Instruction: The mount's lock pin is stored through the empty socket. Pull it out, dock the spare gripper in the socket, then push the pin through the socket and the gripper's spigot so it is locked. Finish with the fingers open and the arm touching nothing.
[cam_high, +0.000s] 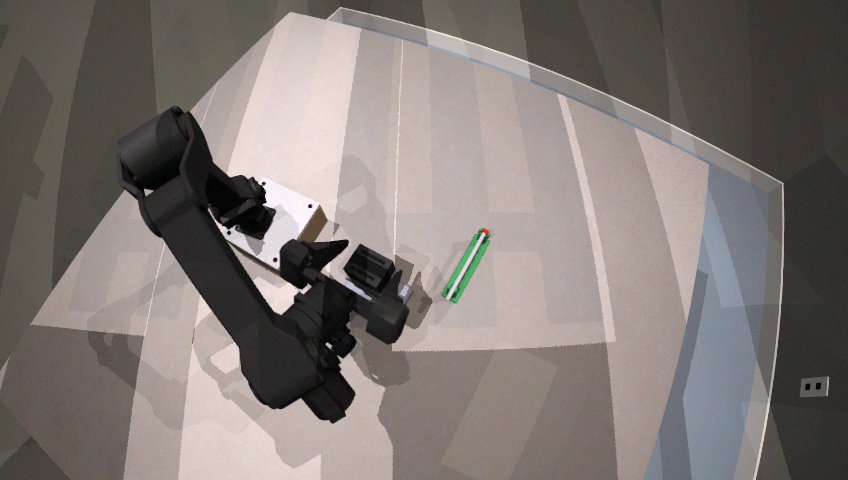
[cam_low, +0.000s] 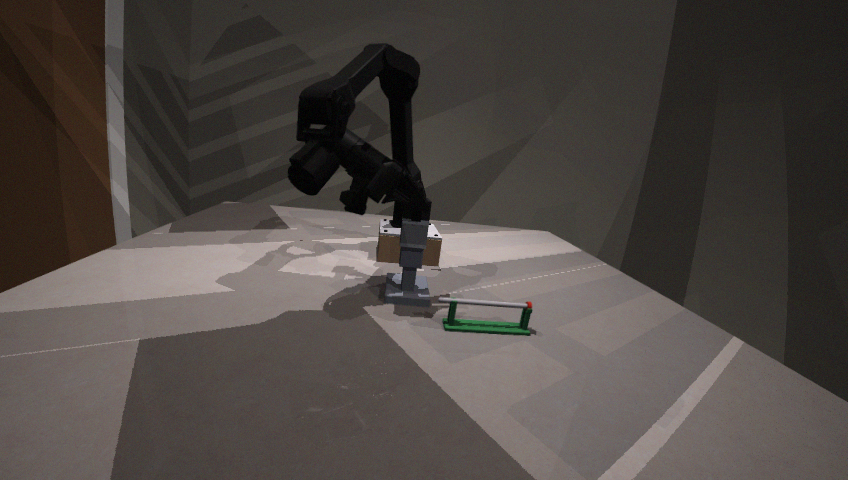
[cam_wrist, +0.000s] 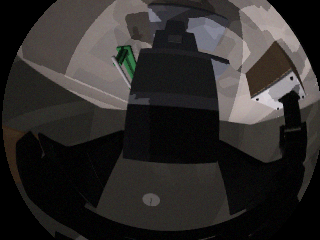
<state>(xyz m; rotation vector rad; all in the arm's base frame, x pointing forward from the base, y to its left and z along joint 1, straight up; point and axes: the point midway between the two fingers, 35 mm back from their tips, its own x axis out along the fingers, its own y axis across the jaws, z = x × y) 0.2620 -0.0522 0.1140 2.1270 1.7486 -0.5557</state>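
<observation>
Now: gripper tip 20 mm to the left of the spare gripper and 40 mm above it. Round my gripper tip: green cradle 130 mm ahead, 90 mm to the left, 140 mm below; then grey mount 10 mm to the right, 120 mm below.
</observation>
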